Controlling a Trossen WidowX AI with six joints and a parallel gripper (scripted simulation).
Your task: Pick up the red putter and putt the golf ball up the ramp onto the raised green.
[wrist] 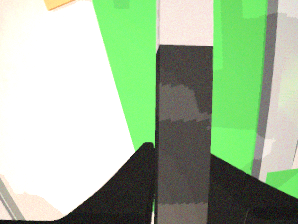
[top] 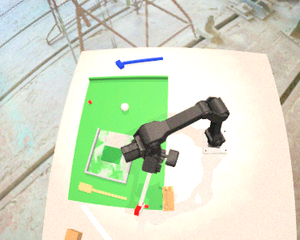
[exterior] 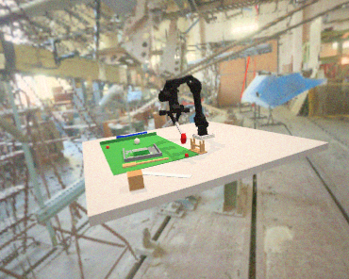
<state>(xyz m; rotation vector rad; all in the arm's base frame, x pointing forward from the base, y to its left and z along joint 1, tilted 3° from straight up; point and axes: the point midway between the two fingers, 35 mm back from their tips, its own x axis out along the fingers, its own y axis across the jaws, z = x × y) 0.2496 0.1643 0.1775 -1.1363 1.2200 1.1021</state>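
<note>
Right now the red putter is 10 mm ahead of my gripper tip, 110 mm to the left of it and 10 mm below it. From my gripper tip the other things lie so: wooden rack 80 mm behind, 140 mm to the left, 120 mm below; then wooden putter 260 mm ahead, 180 mm to the left, 150 mm below; then green mat 220 mm ahead, 130 mm to the right, 150 mm below.
</note>
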